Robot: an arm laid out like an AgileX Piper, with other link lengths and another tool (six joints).
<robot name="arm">
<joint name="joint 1" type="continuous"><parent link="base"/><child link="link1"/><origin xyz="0 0 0.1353" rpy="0 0 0"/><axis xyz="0 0 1"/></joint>
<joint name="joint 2" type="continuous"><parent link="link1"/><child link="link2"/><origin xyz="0 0 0" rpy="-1.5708 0 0"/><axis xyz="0 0 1"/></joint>
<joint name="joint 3" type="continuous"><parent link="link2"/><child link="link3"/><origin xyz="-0.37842 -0.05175 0" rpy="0 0 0"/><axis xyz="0 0 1"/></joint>
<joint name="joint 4" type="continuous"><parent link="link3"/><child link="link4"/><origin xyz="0.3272 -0.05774 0" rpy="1.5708 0 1.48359"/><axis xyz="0 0 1"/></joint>
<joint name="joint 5" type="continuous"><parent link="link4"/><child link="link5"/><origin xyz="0 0 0" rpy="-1.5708 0 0"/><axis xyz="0 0 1"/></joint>
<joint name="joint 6" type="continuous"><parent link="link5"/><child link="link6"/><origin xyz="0 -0.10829 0" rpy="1.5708 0 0"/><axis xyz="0 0 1"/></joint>
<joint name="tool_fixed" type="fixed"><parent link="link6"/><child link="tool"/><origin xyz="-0.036 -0.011 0.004" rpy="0 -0.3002 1.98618"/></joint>
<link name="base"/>
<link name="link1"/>
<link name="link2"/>
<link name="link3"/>
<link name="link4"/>
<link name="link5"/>
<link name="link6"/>
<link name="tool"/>
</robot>
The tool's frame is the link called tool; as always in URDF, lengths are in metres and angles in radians. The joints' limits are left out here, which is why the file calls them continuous.
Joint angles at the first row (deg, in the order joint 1, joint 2, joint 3, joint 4, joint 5, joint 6):
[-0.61, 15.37, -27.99, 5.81, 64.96, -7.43]
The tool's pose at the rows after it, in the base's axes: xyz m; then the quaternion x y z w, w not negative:
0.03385, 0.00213, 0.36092, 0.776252, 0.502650, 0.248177, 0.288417
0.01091, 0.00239, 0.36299, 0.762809, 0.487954, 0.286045, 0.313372
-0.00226, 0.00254, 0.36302, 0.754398, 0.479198, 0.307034, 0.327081
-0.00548, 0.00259, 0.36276, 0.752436, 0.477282, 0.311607, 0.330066
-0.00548, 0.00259, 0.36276, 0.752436, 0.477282, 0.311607, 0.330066
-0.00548, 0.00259, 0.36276, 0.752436, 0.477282, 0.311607, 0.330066
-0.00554, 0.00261, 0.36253, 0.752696, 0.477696, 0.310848, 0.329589
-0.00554, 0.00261, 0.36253, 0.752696, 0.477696, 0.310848, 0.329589
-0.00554, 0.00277, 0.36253, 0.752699, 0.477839, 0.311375, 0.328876
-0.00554, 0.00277, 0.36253, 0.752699, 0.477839, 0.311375, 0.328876
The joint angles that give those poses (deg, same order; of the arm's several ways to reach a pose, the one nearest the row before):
[-0.61, 8.92, -27.99, 5.81, 64.96, -7.43]
[-0.61, 3.14, -27.99, 5.81, 65.06, -7.43]
[-0.61, -0.15, -27.99, 5.81, 65.17, -7.43]
[-0.61, -0.95, -27.99, 5.81, 65.27, -7.43]
[-0.61, -0.95, -27.99, 5.81, 65.27, -7.43]
[-0.61, -0.95, -27.99, 5.81, 65.27, -7.43]
[-0.61, -0.95, -27.99, 5.81, 65.39, -7.43]
[-0.61, -0.95, -27.99, 5.81, 65.39, -7.43]
[-0.61, -0.96, -27.99, 5.92, 65.39, -7.43]
[-0.61, -0.96, -27.99, 5.92, 65.39, -7.43]

